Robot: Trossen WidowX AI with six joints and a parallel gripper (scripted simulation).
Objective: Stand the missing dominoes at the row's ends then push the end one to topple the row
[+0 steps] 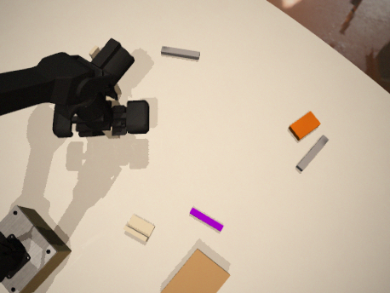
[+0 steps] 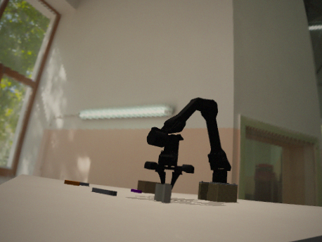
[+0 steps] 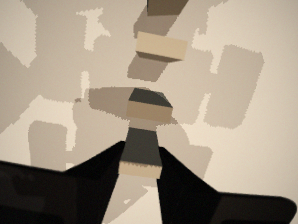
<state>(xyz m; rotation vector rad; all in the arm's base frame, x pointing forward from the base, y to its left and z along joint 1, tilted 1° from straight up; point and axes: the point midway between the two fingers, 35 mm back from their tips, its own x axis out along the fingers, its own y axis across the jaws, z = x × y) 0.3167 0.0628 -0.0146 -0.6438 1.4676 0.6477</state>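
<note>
My gripper tip is 2 cm short of the purple bar, 27 cm to the left of it and 3 cm above it. Round my gripper tip: orange block (32 cm ahead, 28 cm to the right, 2 cm below); box (9 cm behind, 34 cm to the right).
</note>
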